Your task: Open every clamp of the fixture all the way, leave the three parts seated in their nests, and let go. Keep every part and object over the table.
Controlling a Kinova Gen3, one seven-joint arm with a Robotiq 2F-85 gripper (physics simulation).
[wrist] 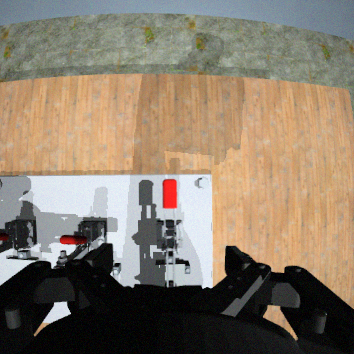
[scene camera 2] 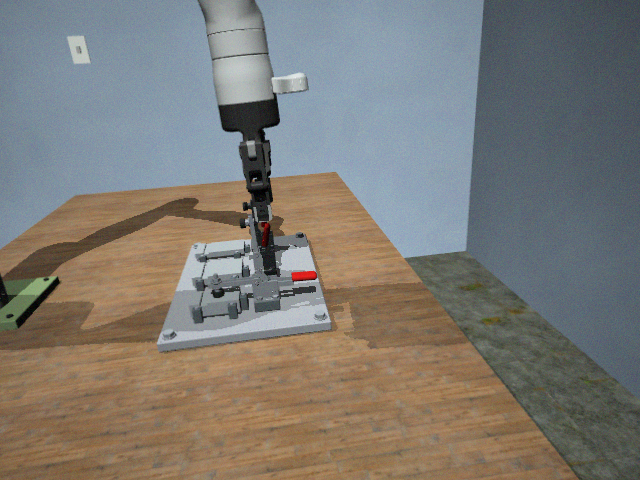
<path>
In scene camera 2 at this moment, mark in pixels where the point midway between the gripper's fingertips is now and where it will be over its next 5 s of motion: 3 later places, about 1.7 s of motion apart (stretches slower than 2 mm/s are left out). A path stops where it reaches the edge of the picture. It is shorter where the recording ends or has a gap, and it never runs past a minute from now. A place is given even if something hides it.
My gripper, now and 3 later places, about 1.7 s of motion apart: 265,211; 310,274; 299,270; 268,262
</path>
